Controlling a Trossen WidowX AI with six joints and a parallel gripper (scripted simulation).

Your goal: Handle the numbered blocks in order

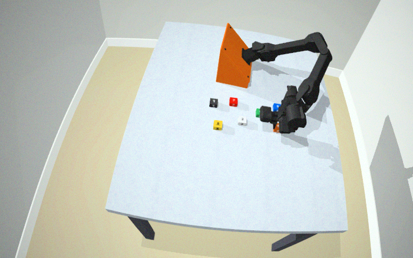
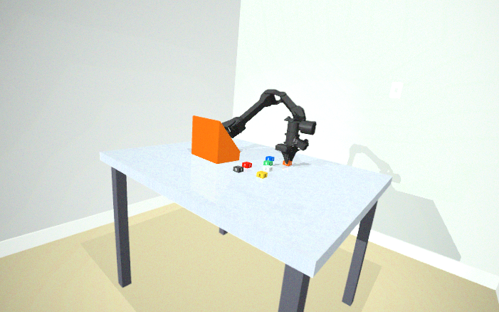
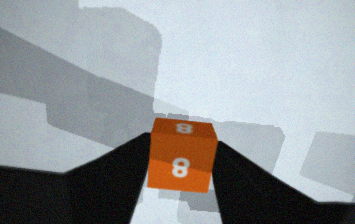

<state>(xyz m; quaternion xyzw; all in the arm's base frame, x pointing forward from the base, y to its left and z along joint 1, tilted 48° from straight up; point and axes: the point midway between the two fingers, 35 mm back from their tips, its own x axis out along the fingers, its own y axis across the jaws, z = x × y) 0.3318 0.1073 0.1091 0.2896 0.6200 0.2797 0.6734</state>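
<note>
Now: gripper tip 1 cm past the orange block. Round my gripper tip: blue block: 11 cm behind; then white block: 15 cm to the right, 2 cm behind; then green block: 7 cm to the right, 7 cm behind.
</note>
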